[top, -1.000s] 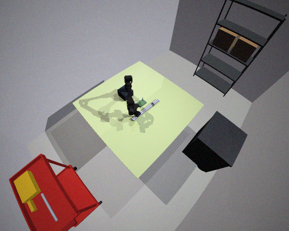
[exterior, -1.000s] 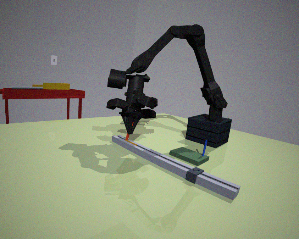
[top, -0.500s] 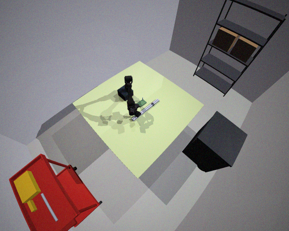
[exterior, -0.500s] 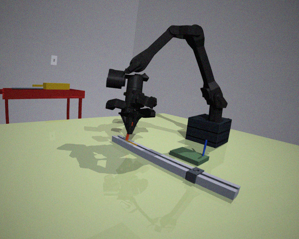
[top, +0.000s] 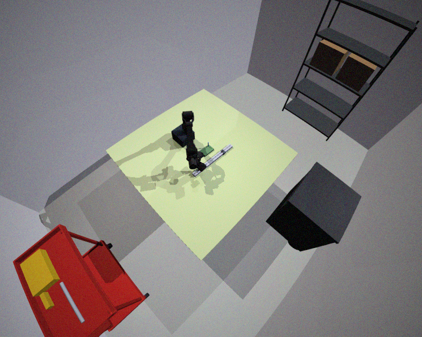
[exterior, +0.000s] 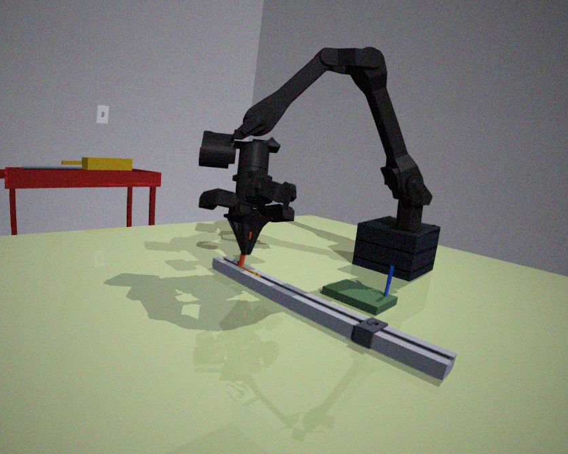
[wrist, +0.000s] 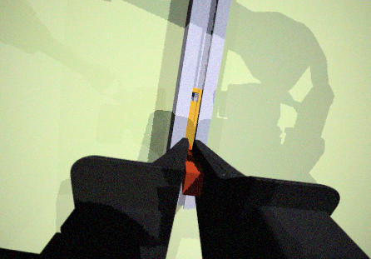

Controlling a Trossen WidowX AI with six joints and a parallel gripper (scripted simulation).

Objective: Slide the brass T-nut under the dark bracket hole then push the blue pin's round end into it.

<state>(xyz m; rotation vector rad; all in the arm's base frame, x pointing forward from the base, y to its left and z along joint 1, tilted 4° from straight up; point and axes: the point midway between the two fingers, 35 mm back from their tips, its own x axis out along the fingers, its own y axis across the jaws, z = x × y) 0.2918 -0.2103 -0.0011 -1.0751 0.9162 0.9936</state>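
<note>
My gripper tip is now 2 cm to the right of the brass T-nut. The rest, counted from my gripper tip: green tray: 22 cm to the left, 8 cm behind, 4 cm below; then blue pin: 24 cm to the left, 8 cm behind, 2 cm below.
</note>
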